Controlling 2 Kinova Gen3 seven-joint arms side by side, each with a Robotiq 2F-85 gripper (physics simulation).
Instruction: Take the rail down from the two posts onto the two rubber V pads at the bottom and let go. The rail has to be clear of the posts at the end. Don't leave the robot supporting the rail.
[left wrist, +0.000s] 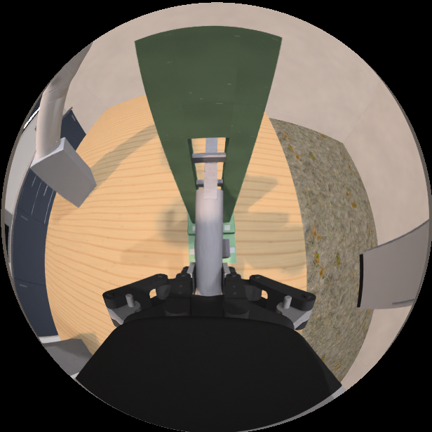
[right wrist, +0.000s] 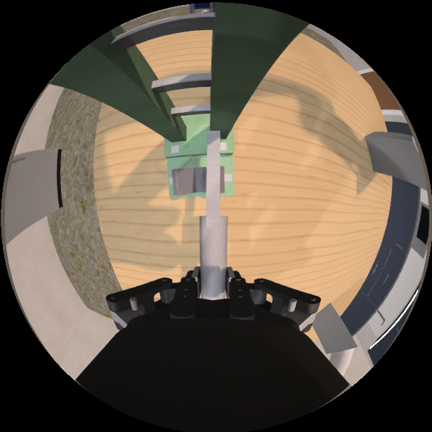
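Observation:
The rail shows as a grey round bar (left wrist: 209, 235) (right wrist: 213, 250) with a flat pale strip running on from it. My left gripper (left wrist: 208, 270) is shut on the round bar, and my right gripper (right wrist: 213, 274) is shut on a round part of the rail too. A dark green post (left wrist: 210, 85) (right wrist: 245, 55) with grey crossbars stands beyond each gripper. A grey V pad (right wrist: 185, 181) sits on a light green base at the post's foot, partly under the strip. Another pad (left wrist: 226, 248) is mostly hidden behind the bar. Whether the rail touches the posts cannot be told.
The posts rise from a wooden table top (left wrist: 115, 200) (right wrist: 300, 210). A grey block (left wrist: 62, 172) on a pale cylinder stands at the left of the left wrist view. Another grey block (right wrist: 397, 155) is at the right of the right wrist view. A mottled strip (left wrist: 335, 225) (right wrist: 72, 190) borders the table.

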